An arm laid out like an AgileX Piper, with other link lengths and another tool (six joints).
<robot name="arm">
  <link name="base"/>
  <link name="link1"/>
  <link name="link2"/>
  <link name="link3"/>
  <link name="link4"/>
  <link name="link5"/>
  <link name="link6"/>
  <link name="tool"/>
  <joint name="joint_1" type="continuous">
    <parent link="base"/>
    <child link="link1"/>
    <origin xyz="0 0 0.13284"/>
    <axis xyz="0 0 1"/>
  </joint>
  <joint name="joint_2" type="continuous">
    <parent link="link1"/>
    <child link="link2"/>
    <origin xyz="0 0 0"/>
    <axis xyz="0 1 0"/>
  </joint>
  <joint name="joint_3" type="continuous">
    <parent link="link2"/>
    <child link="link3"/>
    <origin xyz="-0.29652 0 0.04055"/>
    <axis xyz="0 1 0"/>
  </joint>
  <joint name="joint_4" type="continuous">
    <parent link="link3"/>
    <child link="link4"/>
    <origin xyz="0.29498 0 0.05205"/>
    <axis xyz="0.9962 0 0.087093"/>
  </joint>
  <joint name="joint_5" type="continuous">
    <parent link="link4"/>
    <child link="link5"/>
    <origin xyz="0 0 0"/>
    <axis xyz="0 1 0"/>
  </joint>
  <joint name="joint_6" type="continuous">
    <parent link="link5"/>
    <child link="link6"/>
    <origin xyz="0.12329 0 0.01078"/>
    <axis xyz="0.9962 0 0.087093"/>
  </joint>
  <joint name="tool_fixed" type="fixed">
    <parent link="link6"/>
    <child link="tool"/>
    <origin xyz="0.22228 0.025 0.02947" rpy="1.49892 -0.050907 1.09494"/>
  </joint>
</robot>
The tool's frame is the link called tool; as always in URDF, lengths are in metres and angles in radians. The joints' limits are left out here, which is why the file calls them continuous.
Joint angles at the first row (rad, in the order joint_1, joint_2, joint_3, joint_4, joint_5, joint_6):
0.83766, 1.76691, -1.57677, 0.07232, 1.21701, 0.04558
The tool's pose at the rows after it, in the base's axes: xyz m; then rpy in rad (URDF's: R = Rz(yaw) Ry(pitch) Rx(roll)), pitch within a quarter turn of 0, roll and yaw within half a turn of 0:
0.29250 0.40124 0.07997 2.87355 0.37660 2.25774
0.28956 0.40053 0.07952 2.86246 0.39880 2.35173
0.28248 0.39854 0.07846 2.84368 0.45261 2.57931
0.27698 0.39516 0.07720 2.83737 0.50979 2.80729
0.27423 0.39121 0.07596 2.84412 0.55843 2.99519
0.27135 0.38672 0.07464 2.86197 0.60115 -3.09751
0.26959 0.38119 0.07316 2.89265 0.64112 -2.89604
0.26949 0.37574 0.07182 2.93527 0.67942 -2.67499
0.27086 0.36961 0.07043 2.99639 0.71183 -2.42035
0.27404 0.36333 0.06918 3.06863 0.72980 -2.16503
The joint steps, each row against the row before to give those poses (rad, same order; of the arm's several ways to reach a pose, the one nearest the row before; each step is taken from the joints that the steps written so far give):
0.00001, 0.00002, -0.00002, 0.00937, -0.00093, -0.03756
-0.00001, -0.00003, 0.00005, 0.00229, -0.00003, -0.10197
0.00001, 0.00002, -0.00004, 0.00828, 0.00002, -0.24473
-0.00002, 0.00000, 0.00000, 0.00657, 0.00000, -0.24013
0.00003, 0.00000, -0.00001, 0.00217, 0.00001, -0.19155
-0.00002, 0.00000, 0.00002, 0.00395, 0.00275, -0.18761
0.00001, 0.00000, -0.00001, 0.00175, 0.00407, -0.19008
-0.00001, -0.00001, 0.00000, 0.00122, 0.00198, -0.20184
0.00002, 0.00000, 0.00003, -0.00001, 0.00243, -0.22282
-0.00002, 0.00001, -0.00002, -0.00338, 0.00282, -0.21417

